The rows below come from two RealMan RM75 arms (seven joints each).
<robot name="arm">
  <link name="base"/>
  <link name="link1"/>
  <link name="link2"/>
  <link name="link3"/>
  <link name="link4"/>
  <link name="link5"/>
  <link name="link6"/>
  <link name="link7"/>
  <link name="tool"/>
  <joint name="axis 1" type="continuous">
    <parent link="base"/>
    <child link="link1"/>
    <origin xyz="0 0 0.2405" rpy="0 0 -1.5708"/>
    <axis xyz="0 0 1"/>
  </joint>
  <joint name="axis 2" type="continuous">
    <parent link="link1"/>
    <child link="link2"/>
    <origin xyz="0 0 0" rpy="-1.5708 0 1.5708"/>
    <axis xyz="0 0 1"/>
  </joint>
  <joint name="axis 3" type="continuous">
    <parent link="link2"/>
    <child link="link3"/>
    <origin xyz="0 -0.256 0" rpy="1.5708 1.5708 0"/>
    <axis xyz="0 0 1"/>
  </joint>
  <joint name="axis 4" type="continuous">
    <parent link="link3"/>
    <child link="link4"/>
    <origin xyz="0 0 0" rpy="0 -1.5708 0"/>
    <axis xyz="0 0 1"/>
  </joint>
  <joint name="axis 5" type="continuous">
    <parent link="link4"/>
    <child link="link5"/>
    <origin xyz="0.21 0 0" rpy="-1.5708 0 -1.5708"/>
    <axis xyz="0 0 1"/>
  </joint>
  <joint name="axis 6" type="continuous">
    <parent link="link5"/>
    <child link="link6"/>
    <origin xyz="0 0 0" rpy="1.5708 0 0"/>
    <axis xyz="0 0 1"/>
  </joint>
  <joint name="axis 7" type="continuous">
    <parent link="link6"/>
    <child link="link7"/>
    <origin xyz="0 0.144 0" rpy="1.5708 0 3.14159"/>
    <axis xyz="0 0 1"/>
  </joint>
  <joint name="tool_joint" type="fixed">
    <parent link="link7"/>
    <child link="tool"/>
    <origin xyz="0 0 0" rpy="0 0 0"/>
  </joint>
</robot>
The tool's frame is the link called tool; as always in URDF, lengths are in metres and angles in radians. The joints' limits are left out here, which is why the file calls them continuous.
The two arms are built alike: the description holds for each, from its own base.
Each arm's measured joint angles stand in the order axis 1, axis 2, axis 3, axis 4, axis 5, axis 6, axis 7.
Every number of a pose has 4 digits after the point. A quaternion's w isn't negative.
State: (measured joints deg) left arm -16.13 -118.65 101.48 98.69 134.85 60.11 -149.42; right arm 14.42 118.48 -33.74 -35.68 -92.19 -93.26 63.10
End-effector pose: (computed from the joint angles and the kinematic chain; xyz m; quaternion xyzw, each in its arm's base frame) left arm -0.1120 0.3118 -0.0307 -0.9468 -0.2142 -0.0582 0.2332; right arm 0.3214 0.2709 0.0514 -0.8490 0.2013 0.3695 0.3197
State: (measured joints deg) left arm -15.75 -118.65 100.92 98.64 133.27 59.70 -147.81; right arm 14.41 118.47 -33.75 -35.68 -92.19 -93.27 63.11
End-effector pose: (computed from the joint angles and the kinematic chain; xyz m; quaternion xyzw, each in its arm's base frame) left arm -0.1117 0.3118 -0.0289 -0.9474 -0.2105 -0.0675 0.2316; right arm 0.3215 0.2709 0.0514 -0.8490 0.2014 0.3695 0.3196
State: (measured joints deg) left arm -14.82 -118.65 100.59 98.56 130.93 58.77 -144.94; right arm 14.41 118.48 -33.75 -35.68 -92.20 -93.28 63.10
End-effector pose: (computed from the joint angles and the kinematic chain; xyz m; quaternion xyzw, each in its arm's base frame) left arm -0.1121 0.3104 -0.0278 -0.9489 -0.2016 -0.0804 0.2292; right arm 0.3214 0.2708 0.0513 -0.8490 0.2013 0.3695 0.3195
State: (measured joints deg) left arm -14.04 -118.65 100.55 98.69 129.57 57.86 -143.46; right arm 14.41 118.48 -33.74 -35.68 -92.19 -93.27 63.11
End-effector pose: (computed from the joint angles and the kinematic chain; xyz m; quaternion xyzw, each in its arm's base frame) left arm -0.1121 0.3093 -0.0268 -0.9486 -0.1979 -0.0904 0.2300; right arm 0.3215 0.2709 0.0514 -0.8489 0.2014 0.3695 0.3196
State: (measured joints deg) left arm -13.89 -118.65 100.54 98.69 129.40 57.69 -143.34; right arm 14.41 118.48 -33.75 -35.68 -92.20 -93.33 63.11
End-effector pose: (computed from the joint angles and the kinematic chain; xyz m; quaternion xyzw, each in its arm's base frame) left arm -0.1125 0.3092 -0.0266 -0.9482 -0.1984 -0.0920 0.2305; right arm 0.3213 0.2708 0.0513 -0.8491 0.2012 0.3698 0.3191
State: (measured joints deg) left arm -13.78 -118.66 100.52 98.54 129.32 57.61 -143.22; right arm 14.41 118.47 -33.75 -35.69 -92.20 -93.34 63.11
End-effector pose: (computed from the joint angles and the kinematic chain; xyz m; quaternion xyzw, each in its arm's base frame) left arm -0.1135 0.3092 -0.0269 -0.9479 -0.1996 -0.0919 0.2306; right arm 0.3213 0.2708 0.0514 -0.8491 0.2011 0.3697 0.3192
